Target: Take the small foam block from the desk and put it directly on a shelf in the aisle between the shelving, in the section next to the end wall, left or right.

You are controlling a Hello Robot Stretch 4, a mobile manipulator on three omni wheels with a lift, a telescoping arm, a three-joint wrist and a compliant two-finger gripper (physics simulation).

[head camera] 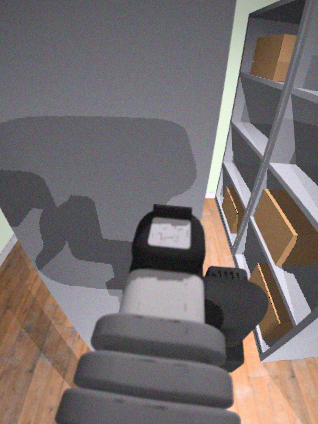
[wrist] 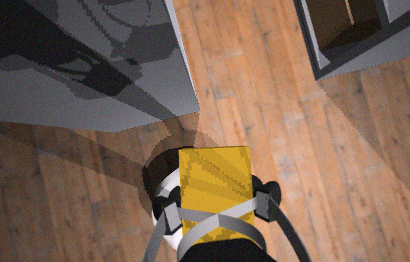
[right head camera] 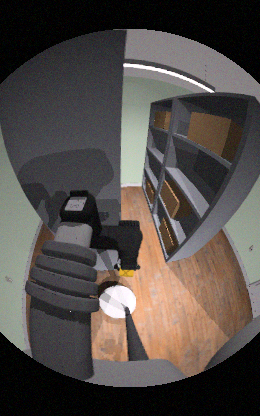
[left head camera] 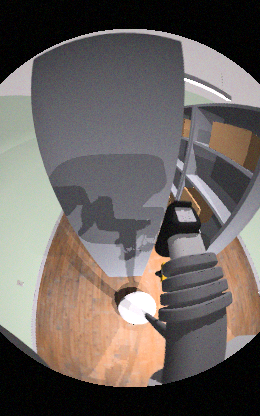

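Where they show: gripper, fingertip midpoint: (wrist: 216, 195); robot's base at its link origin: (right head camera: 117, 300) (left head camera: 136, 306).
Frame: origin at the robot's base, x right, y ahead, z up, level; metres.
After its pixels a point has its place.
My gripper (wrist: 216, 195) {z 0.987, x 0.088, y 0.221 m} is shut on the yellow foam block (wrist: 216, 175) {z 1.031, x 0.092, y 0.246 m} (right head camera: 126, 273) {z 1.031, x 0.087, y 0.185 m}, with one fingertip at each side of it in the wrist view. The block is held above the wooden floor, near the corner of the left shelving unit. The left shelving unit (head camera: 115, 65) {z 1.510, x -0.097, y 0.429 m} (left head camera: 110, 100) {z 1.597, x -0.141, y 0.424 m} (right head camera: 65, 90) {z 1.633, x -0.097, y 0.429 m} (wrist: 150, 102) {z 0.456, x -0.082, y 0.430 m} shows its plain grey end panel, with the arm's shadow on it. The right shelving unit (head camera: 287, 356) {z 0.066, x 0.817, y 0.521 m} (right head camera: 205, 245) {z 0.432, x 1.081, y 0.542 m} (wrist: 360, 70) {z -0.004, x 0.883, y 0.524 m} has open shelves facing the aisle. In the head camera view the arm and wrist hide the block.
Cardboard boxes (head camera: 274, 57) (right head camera: 209, 131) stand on several right-hand shelves. The aisle floor (head camera: 214, 225) {z -0.027, x 0.437, y 1.834 m} (right head camera: 134, 205) {z -0.028, x 0.280, y 1.661 m} (wrist: 225, 60) {z -0.028, x 0.229, y 0.685 m} runs between the units to the green end wall (right head camera: 136, 135) {z 1.178, x 0.276, y 2.343 m}. A white round disc (left head camera: 137, 308) {z 0.187, x 0.002, y -0.008 m} (right head camera: 118, 301) {z 0.187, x 0.017, y 0.002 m} is low in front of my base.
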